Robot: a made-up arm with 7 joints. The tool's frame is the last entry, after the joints.
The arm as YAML. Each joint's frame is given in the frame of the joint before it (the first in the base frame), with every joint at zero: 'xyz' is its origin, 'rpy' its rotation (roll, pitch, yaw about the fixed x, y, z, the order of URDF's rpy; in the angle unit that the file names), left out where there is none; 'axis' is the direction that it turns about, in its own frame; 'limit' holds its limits. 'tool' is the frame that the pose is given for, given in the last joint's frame.
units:
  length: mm
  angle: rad
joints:
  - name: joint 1
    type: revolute
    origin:
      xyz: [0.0, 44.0, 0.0]
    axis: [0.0, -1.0, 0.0]
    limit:
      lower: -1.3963
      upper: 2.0
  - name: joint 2
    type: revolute
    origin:
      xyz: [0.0, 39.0, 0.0]
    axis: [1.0, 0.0, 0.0]
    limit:
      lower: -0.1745
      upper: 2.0
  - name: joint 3
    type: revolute
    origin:
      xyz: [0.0, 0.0, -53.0]
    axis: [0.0, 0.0, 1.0]
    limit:
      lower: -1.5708
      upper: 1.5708
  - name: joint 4
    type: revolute
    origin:
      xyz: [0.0, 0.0, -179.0]
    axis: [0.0, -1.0, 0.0]
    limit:
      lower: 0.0
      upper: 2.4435
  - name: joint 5
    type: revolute
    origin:
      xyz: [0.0, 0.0, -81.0]
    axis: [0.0, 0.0, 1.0]
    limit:
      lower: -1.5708
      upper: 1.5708
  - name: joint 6
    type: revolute
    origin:
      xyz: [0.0, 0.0, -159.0]
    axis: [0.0, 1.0, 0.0]
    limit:
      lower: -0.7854
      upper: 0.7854
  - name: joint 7
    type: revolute
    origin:
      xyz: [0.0, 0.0, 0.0]
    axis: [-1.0, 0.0, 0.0]
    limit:
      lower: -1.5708
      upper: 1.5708
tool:
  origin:
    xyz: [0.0, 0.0, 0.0]
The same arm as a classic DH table. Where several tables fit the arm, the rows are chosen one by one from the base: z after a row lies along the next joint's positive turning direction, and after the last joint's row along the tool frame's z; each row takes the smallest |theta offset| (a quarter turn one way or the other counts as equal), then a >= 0, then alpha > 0; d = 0 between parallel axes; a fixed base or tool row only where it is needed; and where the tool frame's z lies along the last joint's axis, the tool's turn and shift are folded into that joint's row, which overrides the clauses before.
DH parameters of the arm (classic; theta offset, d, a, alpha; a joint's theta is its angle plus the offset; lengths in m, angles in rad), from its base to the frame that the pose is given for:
base (fixed): 0.0000 0.0000 0.0000 1.5708
joint 1: 1.5708 -0.0830 0.0000 1.5708
joint 2: 1.5708 0.0000 0.0000 1.5708
joint 3: 1.5708 -0.2320 0.0000 1.5708
joint 4: 0.0000 0.0000 0.0000 -1.5708
joint 5: 0.0000 -0.2400 0.0000 -1.5708
joint 6: -1.5708 0.0000 0.0000 1.5708
joint 7: 1.5708 0.0000 0.0000 1.5708
tool (fixed): -1.5708 0.0000 0.0000 0.0000
Joint limits (rad, base to tool): -1.3963..2.0000 -0.1745..2.0000 -1.5708..1.5708 0.0000..2.4435 -1.5708..1.5708 -0.7854..0.7854 -1.5708..1.5708

